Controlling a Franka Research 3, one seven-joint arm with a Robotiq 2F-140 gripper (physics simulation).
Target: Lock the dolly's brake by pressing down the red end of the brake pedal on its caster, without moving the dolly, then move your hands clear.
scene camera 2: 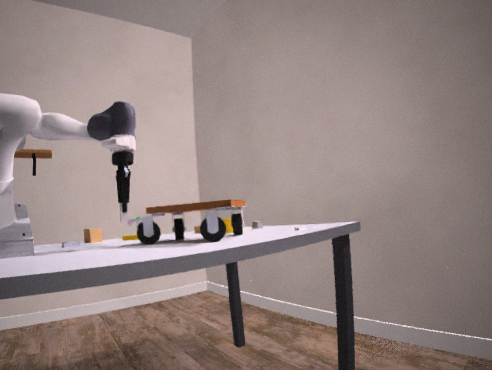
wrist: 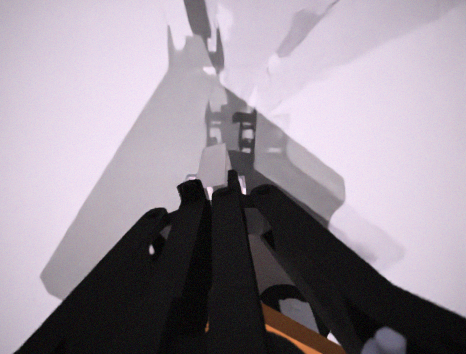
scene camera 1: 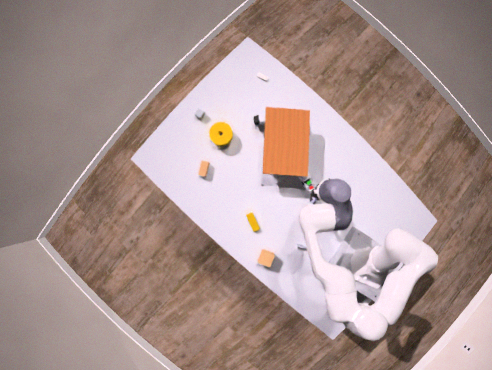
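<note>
The dolly [scene camera 1: 286,141] [scene camera 2: 192,205] has an orange deck and stands on black-wheeled casters. The brake pedal sticks out from the caster [scene camera 2: 149,233] nearest the arm. In the second scene view its red end [scene camera 1: 311,188] [scene camera 2: 129,222] sits slightly lower than its green part [scene camera 1: 308,182] [scene camera 2: 138,218]. My gripper [scene camera 2: 123,216] [wrist: 219,163] is shut and empty, pointing down. Its pale tips are right at the pedal's red end, at about its height; I cannot tell whether they touch. In the wrist view, slivers of the pedal [wrist: 242,184] show beside the tips, and the red is hidden.
On the table [scene camera 1: 350,165] [scene camera 2: 280,239] stand a yellow round piece [scene camera 1: 221,134], a yellow bar [scene camera 1: 253,222], orange blocks [scene camera 1: 266,258] [scene camera 1: 204,168] [scene camera 2: 93,235], a grey cube [scene camera 1: 200,114] [scene camera 2: 257,224] and a white piece [scene camera 1: 262,77]. The deck is close beside the gripper.
</note>
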